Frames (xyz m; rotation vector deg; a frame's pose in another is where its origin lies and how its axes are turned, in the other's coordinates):
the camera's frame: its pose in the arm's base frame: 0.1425 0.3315 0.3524 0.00 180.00 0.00
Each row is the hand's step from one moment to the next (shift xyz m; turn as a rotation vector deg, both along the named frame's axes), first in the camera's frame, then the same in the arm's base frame.
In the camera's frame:
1: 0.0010 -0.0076 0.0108 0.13 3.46 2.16
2: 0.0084 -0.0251 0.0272 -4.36 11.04 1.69
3: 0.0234 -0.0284 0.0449 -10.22 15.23 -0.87
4: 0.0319 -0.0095 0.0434 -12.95 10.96 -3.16
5: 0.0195 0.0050 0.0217 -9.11 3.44 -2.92
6: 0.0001 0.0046 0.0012 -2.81 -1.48 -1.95
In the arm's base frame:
1: -0.0010 -0.0076 -0.0108 -0.13 3.46 -2.16
2: -0.0084 -0.0251 -0.0272 4.36 11.04 -1.69
3: -0.0234 -0.0284 -0.0449 10.22 15.23 0.87
4: -0.0319 -0.0095 -0.0434 12.95 10.96 3.16
5: -0.0195 0.0050 -0.0217 9.11 3.44 2.92
6: -0.0001 0.0046 -0.0012 2.81 -1.48 1.95

